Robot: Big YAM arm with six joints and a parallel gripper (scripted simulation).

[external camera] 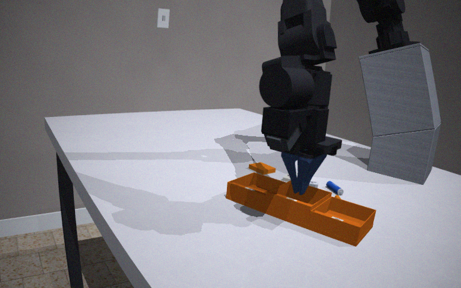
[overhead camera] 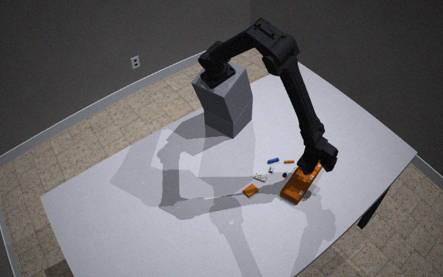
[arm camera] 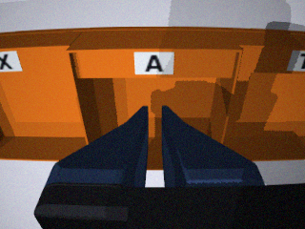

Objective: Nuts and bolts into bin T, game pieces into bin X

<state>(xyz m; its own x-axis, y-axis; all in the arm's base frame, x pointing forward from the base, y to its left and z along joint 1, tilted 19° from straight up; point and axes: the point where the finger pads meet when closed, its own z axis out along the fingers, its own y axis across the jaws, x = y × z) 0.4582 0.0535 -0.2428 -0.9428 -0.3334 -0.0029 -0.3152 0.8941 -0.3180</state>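
My gripper is now 3 cm above the orange three-part bin row. Also, from my hand: small silver metal piece: 12 cm behind, 8 cm to the right, 4 cm below; black fastener: 6 cm behind, 5 cm to the right, 4 cm below; small orange stick: 11 cm behind, 4 cm below, 1 cm to the left.
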